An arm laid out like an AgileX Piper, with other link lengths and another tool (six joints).
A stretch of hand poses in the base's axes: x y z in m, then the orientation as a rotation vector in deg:
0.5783, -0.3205, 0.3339, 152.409, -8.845, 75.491
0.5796, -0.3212, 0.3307, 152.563, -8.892, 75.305
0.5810, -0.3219, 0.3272, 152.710, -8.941, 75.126
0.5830, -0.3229, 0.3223, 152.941, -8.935, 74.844
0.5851, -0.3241, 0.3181, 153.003, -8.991, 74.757
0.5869, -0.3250, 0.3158, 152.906, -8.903, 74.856
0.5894, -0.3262, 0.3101, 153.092, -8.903, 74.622
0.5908, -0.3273, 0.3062, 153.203, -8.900, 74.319
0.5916, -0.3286, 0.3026, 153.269, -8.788, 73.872
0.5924, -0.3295, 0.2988, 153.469, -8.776, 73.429
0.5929, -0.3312, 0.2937, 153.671, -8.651, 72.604
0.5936, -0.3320, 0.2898, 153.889, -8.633, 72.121
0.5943, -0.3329, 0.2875, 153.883, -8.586, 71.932
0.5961, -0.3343, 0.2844, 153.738, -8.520, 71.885
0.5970, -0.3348, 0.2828, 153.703, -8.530, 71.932
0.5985, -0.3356, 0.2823, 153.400, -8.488, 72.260
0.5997, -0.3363, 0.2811, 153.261, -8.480, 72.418
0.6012, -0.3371, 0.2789, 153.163, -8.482, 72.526
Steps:
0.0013, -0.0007, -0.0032, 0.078, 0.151, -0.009
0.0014, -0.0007, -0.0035, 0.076, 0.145, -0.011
0.0020, -0.0010, -0.0049, 0.091, 0.233, 0.030
0.0021, -0.0012, -0.0042, 0.040, 0.066, -0.028
0.0018, -0.0009, -0.0023, -0.075, -0.080, 0.035
0.0025, -0.0012, -0.0057, 0.073, 0.191, 0.020
0.0014, -0.0011, -0.0039, -0.012, 0.216, -0.025
0.0008, -0.0013, -0.0036, -0.133, 0.301, -0.013
0.0008, -0.0009, -0.0038, 0.013, 0.325, -0.016
0.0005, -0.0017, -0.0051, -0.148, 0.571, -0.037
0.0007, -0.0008, -0.0039, 0.016, 0.355, -0.013
0.0007, -0.0009, -0.0023, -0.082, 0.120, -0.018
0.0018, -0.0014, -0.0031, -0.157, -0.001, -0.029
0.0009, -0.0005, -0.0016, -0.010, -0.038, -0.009
0.0015, -0.0008, -0.0005, -0.157, -0.276, -0.020
0.0012, -0.0007, -0.0012, -0.066, -0.132, -0.014
0.0015, -0.0008, -0.0022, -0.045, -0.091, -0.015

